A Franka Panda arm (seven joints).
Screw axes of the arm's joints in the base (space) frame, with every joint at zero. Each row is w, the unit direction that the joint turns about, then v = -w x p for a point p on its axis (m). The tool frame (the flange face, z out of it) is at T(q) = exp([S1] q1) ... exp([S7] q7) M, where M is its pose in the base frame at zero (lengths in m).
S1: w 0 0 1 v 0 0 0
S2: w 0 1 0 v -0.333 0 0
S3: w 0 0 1 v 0 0 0
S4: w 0 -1 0 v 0.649 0 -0.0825
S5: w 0 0 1 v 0 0 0
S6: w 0 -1 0 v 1.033 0 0
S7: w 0 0 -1 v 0 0.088 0
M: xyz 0.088 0 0.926 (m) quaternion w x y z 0 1 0 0
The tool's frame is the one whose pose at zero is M.
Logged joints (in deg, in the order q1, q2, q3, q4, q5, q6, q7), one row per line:
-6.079 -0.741 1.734 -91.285 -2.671 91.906 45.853
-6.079 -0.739 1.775 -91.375 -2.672 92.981 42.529
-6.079 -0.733 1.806 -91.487 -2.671 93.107 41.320
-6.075 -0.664 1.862 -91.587 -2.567 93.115 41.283
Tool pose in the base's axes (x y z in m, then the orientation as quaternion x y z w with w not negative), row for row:
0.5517 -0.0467 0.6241 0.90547 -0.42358 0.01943 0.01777
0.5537 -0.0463 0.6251 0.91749 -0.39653 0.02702 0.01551
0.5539 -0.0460 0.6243 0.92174 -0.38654 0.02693 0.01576
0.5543 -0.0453 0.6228 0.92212 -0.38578 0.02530 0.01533
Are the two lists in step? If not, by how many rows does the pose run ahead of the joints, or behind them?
They are in step.
